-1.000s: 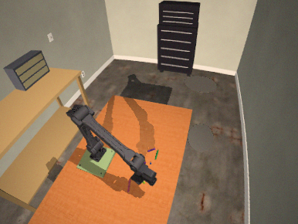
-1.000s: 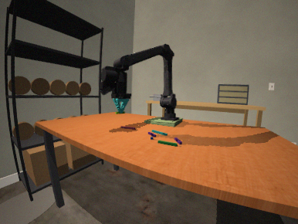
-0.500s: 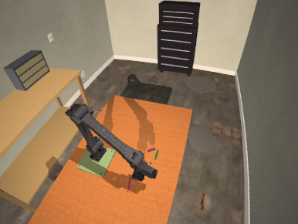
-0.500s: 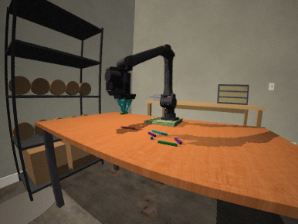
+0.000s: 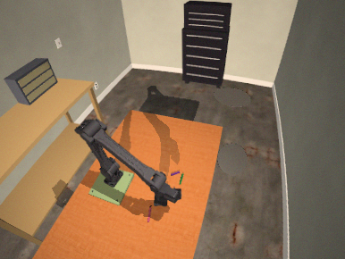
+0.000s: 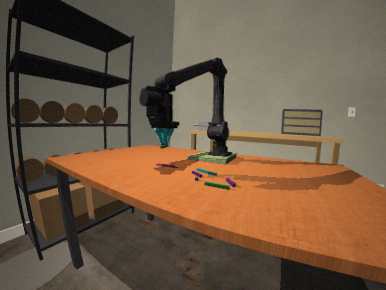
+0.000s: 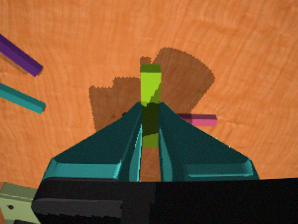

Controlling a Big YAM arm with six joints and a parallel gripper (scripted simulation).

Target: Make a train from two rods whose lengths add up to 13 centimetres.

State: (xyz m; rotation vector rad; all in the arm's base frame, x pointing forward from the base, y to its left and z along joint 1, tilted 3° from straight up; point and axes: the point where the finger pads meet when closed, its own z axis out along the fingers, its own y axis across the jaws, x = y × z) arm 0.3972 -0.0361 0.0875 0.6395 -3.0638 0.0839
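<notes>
The pink rod lies 110 mm below my hand, 60 mm to the right of it and 60 mm behind it. From my hand the other things lie so: tiny blue rod (160 mm to the left, 110 mm below, 10 mm behind); then turquoise rod (130 mm to the left, 110 mm below, 100 mm behind); then lime rod (10 mm below).
</notes>
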